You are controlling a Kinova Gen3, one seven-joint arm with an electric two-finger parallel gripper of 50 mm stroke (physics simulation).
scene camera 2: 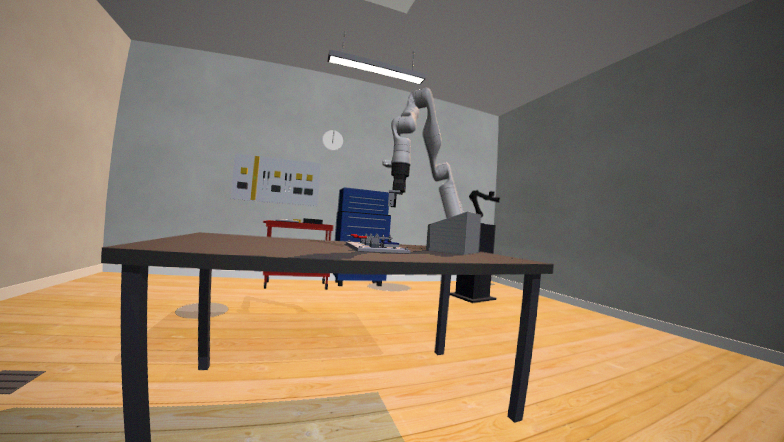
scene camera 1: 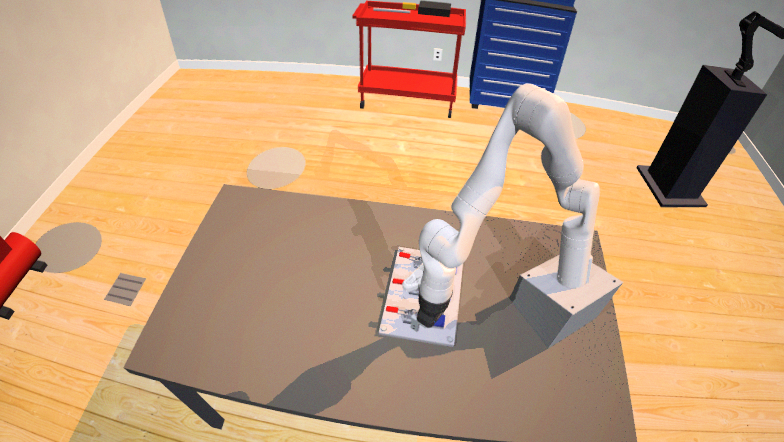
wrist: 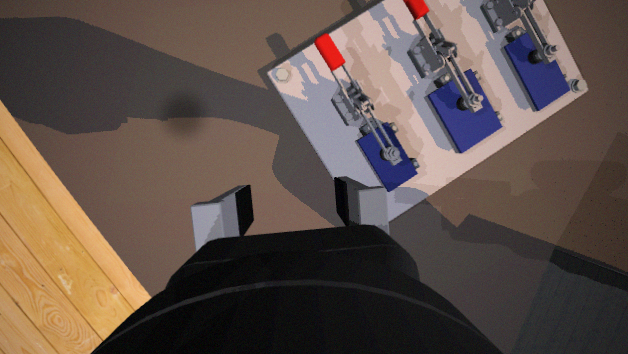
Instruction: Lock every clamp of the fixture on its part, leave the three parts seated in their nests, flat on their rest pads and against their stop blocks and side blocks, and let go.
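Frame: origin at the arm's base, x down, y ahead, z right, level; centimetres.
Seen in the pictures: gripper, fingertip midpoint: (scene camera 2: pixel 391 206) (scene camera 1: pixel 420 321) (wrist: pixel 294 198); arm's base, link origin: (scene camera 2: pixel 455 219) (scene camera 1: pixel 571 278).
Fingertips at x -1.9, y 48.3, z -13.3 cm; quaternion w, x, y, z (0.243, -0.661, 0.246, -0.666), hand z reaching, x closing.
Note:
Offsets run from my fingertips to a thing's middle. "*": to the spot under its first point.
The fixture plate @[* dy -0.8, dx +18.0, dz +4.3 cm] (scene camera 1: pixel 417 337) (scene camera 2: pixel 384 249) (wrist: pixel 310 125) lies on the table and carries three toggle clamps with red handles. In the wrist view, the near blue part @[dy -6.0, dx +16.4, dz +9.2 cm] (wrist: pixel 396 177), middle blue part @[dy -8.9, dx +16.7, dz +19.8 cm] (wrist: pixel 462 134) and far blue part @[dy -11.9, dx +16.9, dz +30.4 cm] (wrist: pixel 544 91) look flat. The near clamp @[* dy +1.0, dx +12.6, dz +10.2 cm] (wrist: pixel 357 102), middle clamp @[* dy -1.4, dx +13.3, dz +20.9 cm] (wrist: pixel 442 49) and far clamp @[* dy -7.4, dx +14.7, dz +31.8 cm] (wrist: pixel 534 27) have their arms down over them, tips on the parts. The far handle is outside the wrist view. Exact contact with pads and blocks cannot be told. My gripper (scene camera 2: pixel 392 198) (wrist: pixel 294 198) is open and empty, high above the plate's near end.
The robot's grey base block (scene camera 1: pixel 570 299) (scene camera 2: pixel 452 233) stands to the right of the fixture on the table (scene camera 1: pixel 247 285) (scene camera 2: pixel 307 264). Behind the table are a red cart (scene camera 1: pixel 409 24) and a blue drawer cabinet (scene camera 1: pixel 521 49). A black pedestal (scene camera 1: pixel 705 131) stands at the right.

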